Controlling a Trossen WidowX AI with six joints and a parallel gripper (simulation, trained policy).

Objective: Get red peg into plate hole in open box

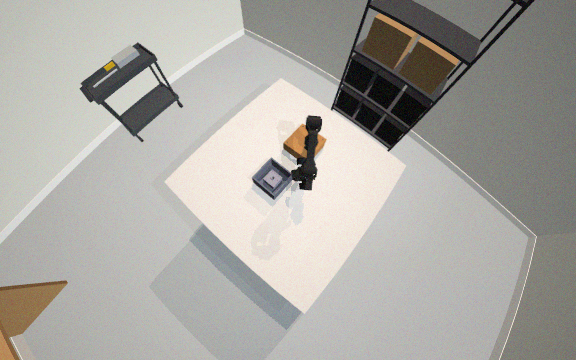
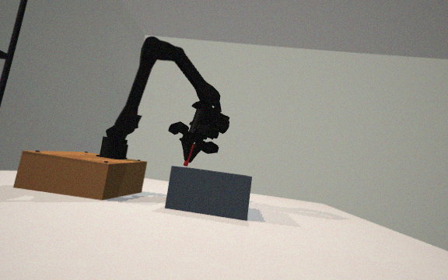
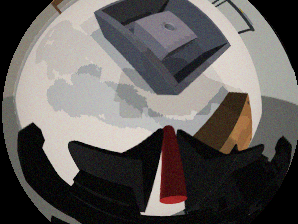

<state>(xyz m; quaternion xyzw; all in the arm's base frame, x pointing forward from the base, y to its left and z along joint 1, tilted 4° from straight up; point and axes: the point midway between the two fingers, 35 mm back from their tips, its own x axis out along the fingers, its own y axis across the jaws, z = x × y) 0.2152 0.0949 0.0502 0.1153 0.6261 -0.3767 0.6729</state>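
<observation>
Now: the light grey plate 13 cm to the right of my gripper tip, 11 cm ahead of it and 7 cm below it. The rest, counted from my gripper tip: red peg (2 cm above, 1 cm to the left); dark grey box (13 cm to the right, 11 cm ahead, 9 cm below).
</observation>
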